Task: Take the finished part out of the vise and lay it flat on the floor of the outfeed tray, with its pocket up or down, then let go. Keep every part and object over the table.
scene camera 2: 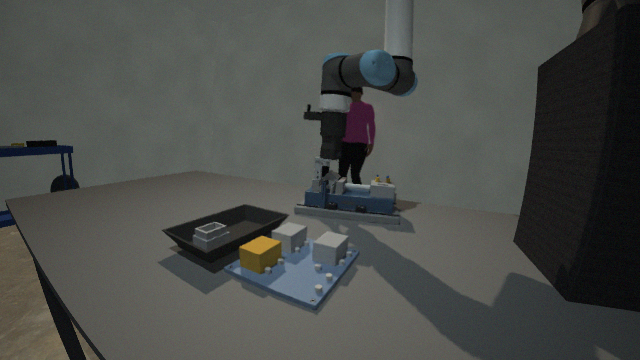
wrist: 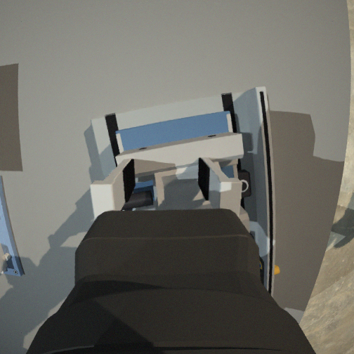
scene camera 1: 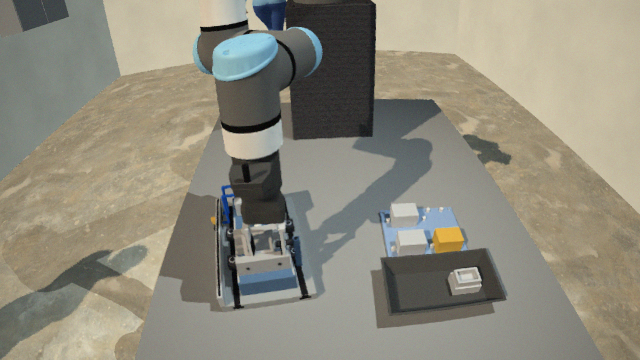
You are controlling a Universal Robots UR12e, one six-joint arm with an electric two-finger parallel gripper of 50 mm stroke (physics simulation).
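Places are measured from the arm's base along level axes (x left, y back, z up), in centimetres.
Pixels of known places: gripper, between the fingertips: [scene camera 2: 321,178] [scene camera 1: 268,251]; arm's base, origin of its link: [scene camera 2: 632,46].
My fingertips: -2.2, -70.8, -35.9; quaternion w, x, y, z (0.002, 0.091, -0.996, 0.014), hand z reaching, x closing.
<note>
For each thing: its top centre in the pictures, then the offset to it from my fingertips, as dx, dy, dz.
- vise, centre of its top: [scene camera 1: 254,219] [scene camera 2: 351,179] -4.8, +7.9, +0.3
- light grey part, centre of its top: [scene camera 1: 256,234] [scene camera 2: 331,170] -2.4, +1.8, +2.4
- light part, centre of its top: [scene camera 1: 467,275] [scene camera 2: 210,227] +38.8, +0.6, -4.9
- blue plate, centre of its top: [scene camera 2: 297,260] [scene camera 1: 424,232] +31.4, +16.2, -8.8
- yellow block, centre of its top: [scene camera 2: 260,244] [scene camera 1: 449,234] +36.4, +12.3, -5.2
The vise [scene camera 1: 267,283] [scene camera 2: 352,201] [wrist: 175,131] has a blue body and light grey jaws. A light grey part [scene camera 1: 264,241] [scene camera 2: 331,176] [wrist: 182,192] shows at the vise's jaws and looks tilted in the scene camera 2 view; its lower portion is hidden. My gripper [scene camera 1: 263,246] [scene camera 2: 322,179] [wrist: 166,171] points down over the vise, open, with a fingertip on each side of the part in the wrist view; neither finger visibly grips it. The dark outfeed tray [scene camera 1: 415,290] [scene camera 2: 250,224] holds another light part [scene camera 1: 466,281] [scene camera 2: 211,236], pocket up, near one end.
A blue plate [scene camera 1: 425,224] [scene camera 2: 295,284] beside the tray carries two light grey blocks [scene camera 1: 404,214] [scene camera 2: 331,247] and a yellow block [scene camera 1: 448,239] [scene camera 2: 260,254]. A tall dark pedestal [scene camera 1: 332,75] [scene camera 2: 575,175] stands on the table behind the vise. Rails and knobs surround the jaws.
</note>
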